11 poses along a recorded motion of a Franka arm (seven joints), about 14 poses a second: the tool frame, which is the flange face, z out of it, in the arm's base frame.
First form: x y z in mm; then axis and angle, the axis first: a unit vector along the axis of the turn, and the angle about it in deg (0 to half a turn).
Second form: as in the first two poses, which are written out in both.
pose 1, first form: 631.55 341.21 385.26 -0.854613 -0.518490 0.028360 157.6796
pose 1, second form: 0.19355 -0.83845 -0.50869 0.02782 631.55 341.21 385.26
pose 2, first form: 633.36 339.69 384.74 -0.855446 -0.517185 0.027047 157.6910
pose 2, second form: 0.19346 -0.83929 -0.50741 0.02654 633.36 339.69 384.74
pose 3, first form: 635.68 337.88 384.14 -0.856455 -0.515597 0.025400 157.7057
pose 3, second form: 0.19333 -0.84030 -0.50587 0.02492 635.68 337.88 384.14
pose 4, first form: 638.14 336.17 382.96 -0.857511 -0.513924 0.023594 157.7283
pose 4, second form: 0.19314 -0.84137 -0.50425 0.02315 638.14 336.17 382.96
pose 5, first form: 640.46 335.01 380.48 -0.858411 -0.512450 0.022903 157.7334
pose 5, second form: 0.19309 -0.84226 -0.50281 0.02247 640.46 335.01 380.48
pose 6, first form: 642.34 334.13 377.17 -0.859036 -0.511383 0.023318 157.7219
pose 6, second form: 0.19319 -0.84285 -0.50175 0.02288 642.34 334.13 377.17
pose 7, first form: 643.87 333.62 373.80 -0.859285 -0.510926 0.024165 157.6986
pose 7, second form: 0.19339 -0.84306 -0.50128 0.02371 643.87 333.62 373.80
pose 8, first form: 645.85 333.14 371.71 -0.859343 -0.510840 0.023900 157.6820
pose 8, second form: 0.19353 -0.84310 -0.50118 0.02345 645.85 333.14 371.71
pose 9, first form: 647.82 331.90 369.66 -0.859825 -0.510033 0.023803 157.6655
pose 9, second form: 0.19367 -0.84355 -0.50038 0.02335 647.82 331.90 369.66
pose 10, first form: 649.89 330.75 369.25 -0.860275 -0.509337 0.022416 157.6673
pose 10, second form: 0.19366 -0.84399 -0.49969 0.02199 649.89 330.75 369.25
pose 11, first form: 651.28 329.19 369.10 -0.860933 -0.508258 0.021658 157.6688
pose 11, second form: 0.19365 -0.84464 -0.49864 0.02125 651.28 329.19 369.10
